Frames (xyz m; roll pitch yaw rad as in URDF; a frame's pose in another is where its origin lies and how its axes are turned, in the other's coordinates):
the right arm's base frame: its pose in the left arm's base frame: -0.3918 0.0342 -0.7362 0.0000 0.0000 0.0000
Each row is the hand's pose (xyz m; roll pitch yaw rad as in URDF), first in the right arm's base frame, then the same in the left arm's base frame.
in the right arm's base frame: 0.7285 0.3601 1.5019 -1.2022 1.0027 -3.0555
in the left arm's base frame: 0.3367 0.3943 0.7657 -1.2022 1.0027 -3.0555
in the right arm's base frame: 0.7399 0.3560 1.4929 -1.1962 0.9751 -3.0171
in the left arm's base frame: 0.3481 0.3902 0.7567 -1.1962 0.9751 -3.0171
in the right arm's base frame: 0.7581 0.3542 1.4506 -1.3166 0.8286 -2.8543
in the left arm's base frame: 0.3663 0.3884 0.7144 -1.3166 0.8286 -2.8543
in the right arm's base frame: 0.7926 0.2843 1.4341 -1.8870 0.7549 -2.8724
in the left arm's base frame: 0.4008 0.3185 0.6979 -1.8870 0.7549 -2.8724
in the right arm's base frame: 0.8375 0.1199 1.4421 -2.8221 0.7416 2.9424
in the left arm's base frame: 0.4457 0.1541 0.7059 -2.8221 0.7416 2.9424
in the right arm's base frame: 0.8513 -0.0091 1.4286 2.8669 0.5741 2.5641
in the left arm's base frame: 0.4595 0.0251 0.6924 2.8669 0.5741 2.5641
